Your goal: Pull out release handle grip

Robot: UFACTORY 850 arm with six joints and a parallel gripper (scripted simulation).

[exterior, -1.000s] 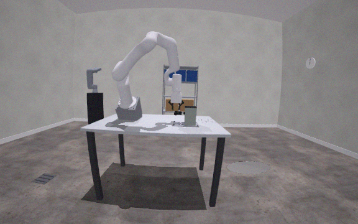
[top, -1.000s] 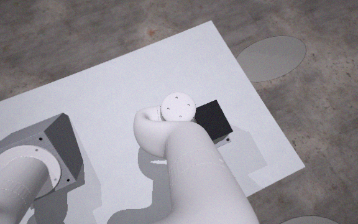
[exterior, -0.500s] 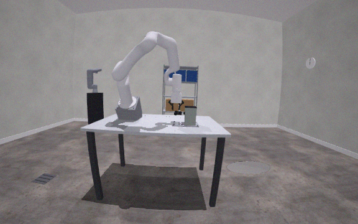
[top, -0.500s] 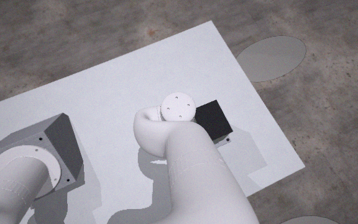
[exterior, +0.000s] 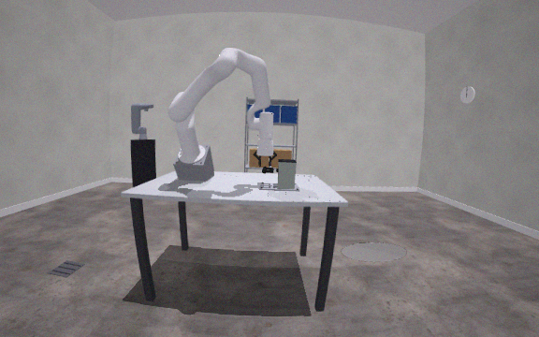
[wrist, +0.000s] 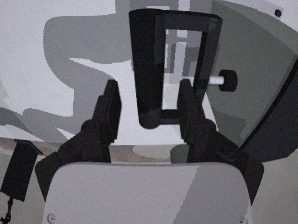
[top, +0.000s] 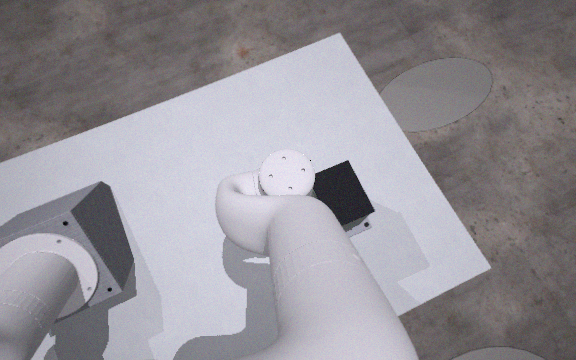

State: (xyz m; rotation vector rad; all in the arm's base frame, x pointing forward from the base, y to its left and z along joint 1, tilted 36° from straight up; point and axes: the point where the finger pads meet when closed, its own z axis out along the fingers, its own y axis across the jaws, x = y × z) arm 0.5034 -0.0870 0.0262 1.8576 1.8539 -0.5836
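My hand is 100 mm short of the thin mounting plate and 140 mm above it.
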